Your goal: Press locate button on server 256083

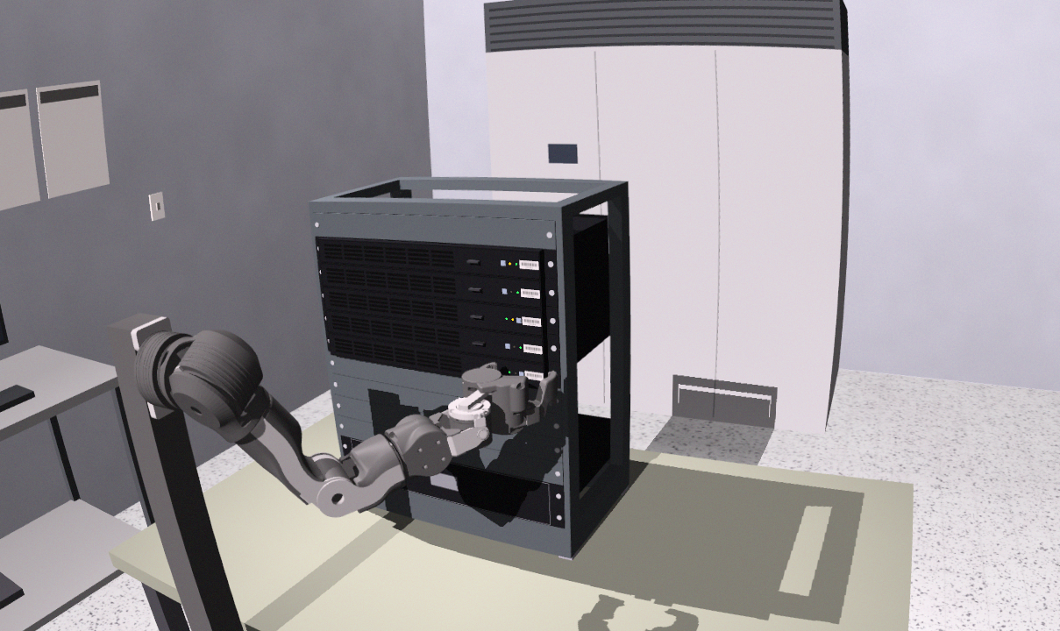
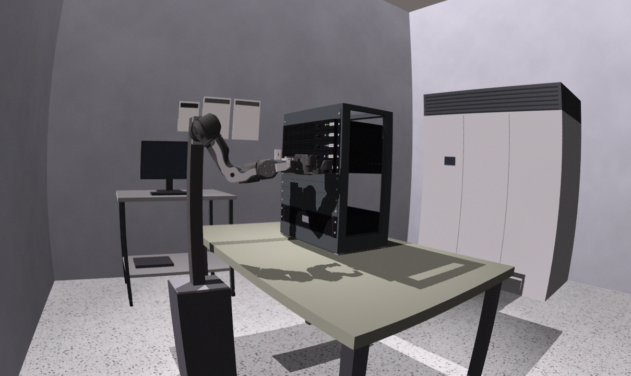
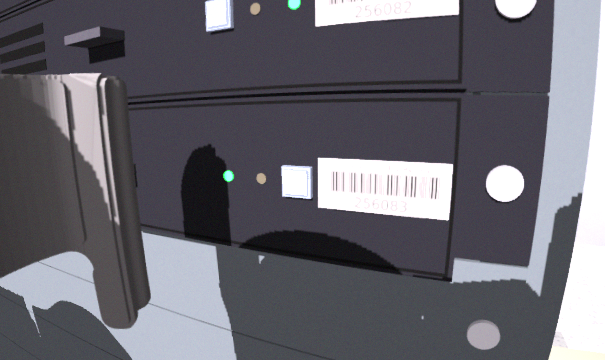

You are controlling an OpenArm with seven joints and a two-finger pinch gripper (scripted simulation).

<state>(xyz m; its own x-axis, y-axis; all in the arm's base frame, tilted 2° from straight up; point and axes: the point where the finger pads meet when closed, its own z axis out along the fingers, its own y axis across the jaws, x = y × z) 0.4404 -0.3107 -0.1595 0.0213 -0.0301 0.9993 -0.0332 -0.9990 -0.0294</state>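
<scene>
The pale square button is 30 mm ahead of my hand and 20 mm to the left of it.
</scene>
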